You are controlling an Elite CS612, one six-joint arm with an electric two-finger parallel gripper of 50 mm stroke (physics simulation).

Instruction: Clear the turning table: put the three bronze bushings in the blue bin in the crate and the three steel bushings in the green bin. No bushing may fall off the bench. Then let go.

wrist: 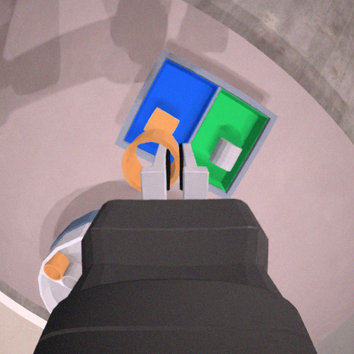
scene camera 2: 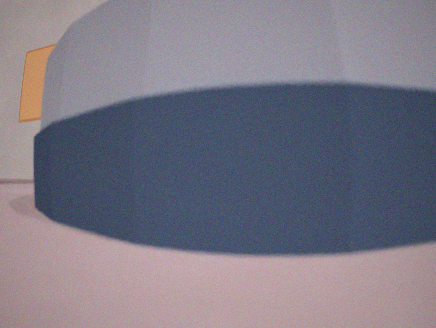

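Observation:
My gripper is shut on the wall of a bronze bushing, an orange ring in the wrist view, one finger inside it and one outside. It is held above the blue bin's near edge. The crate has a blue bin with another bronze bushing lying in it, and a green bin with a steel bushing lying in it. The turning table bears a bronze bushing and a partly hidden steel bushing. The gripper hides much of the table.
In scene camera 2 the turning table's side fills much of the view, with an orange panel behind it at the left. The bench has a curved edge at the upper right of the wrist view, beyond the crate.

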